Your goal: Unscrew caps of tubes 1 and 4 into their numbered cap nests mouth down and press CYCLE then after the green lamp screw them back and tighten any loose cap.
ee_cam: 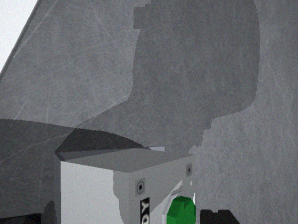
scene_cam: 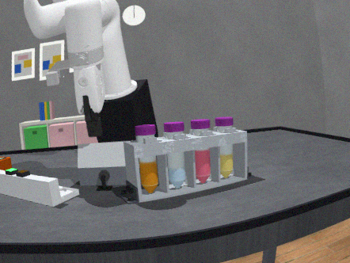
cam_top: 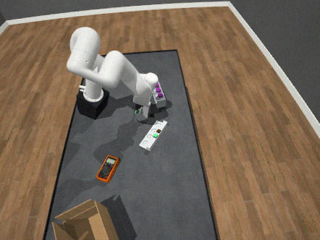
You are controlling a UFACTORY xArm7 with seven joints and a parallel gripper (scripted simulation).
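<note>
My gripper is now 5 cm above the green key and 1 cm past it. Also, from my hand: cardboard box (75 cm to the right, 15 cm behind, 3 cm below); key housing (6 cm below, 2 cm to the left, 1 cm ahead); blue key (5 cm to the left, 5 cm below).
</note>
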